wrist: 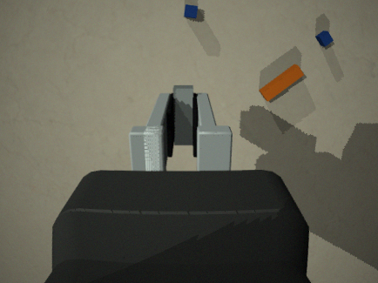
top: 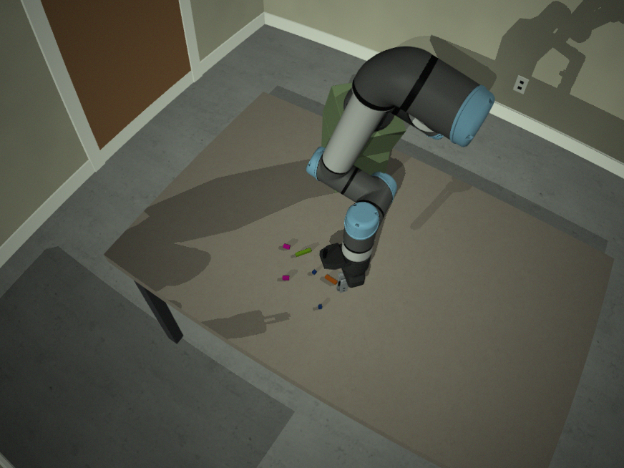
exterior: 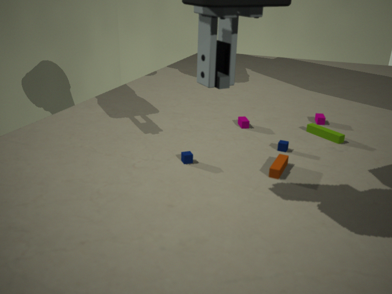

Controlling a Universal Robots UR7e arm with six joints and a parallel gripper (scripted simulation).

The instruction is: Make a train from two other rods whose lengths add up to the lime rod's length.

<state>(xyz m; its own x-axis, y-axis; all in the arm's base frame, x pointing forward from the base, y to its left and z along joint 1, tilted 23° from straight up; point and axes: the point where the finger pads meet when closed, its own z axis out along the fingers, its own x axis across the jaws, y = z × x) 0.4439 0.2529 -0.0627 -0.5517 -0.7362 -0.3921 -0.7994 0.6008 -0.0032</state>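
Right now the lime rod is 19 cm to the right of my hand, 11 cm below it and 7 cm behind it. The rest, counted from my hand: grey rod (1 cm below); then orange rod (11 cm below, 7 cm to the right, 5 cm behind).
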